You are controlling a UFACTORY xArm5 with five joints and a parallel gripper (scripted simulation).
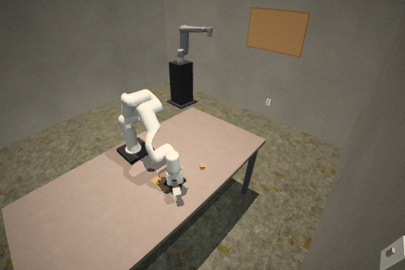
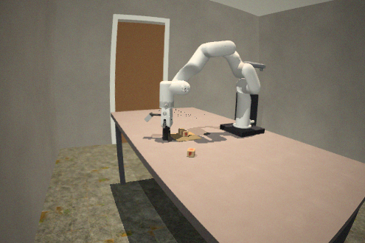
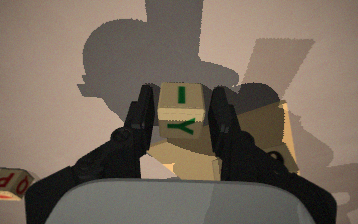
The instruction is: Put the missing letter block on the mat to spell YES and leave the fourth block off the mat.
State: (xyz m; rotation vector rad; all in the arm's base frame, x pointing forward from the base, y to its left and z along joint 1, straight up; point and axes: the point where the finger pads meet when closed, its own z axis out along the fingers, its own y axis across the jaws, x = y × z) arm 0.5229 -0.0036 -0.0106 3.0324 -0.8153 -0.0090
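Right now the tan letter block is 1 cm below my hand. Round my hand: dark S block 11 cm behind, 5 cm to the right; then red E block 11 cm behind; then tan mat 11 cm behind, 2 cm below.
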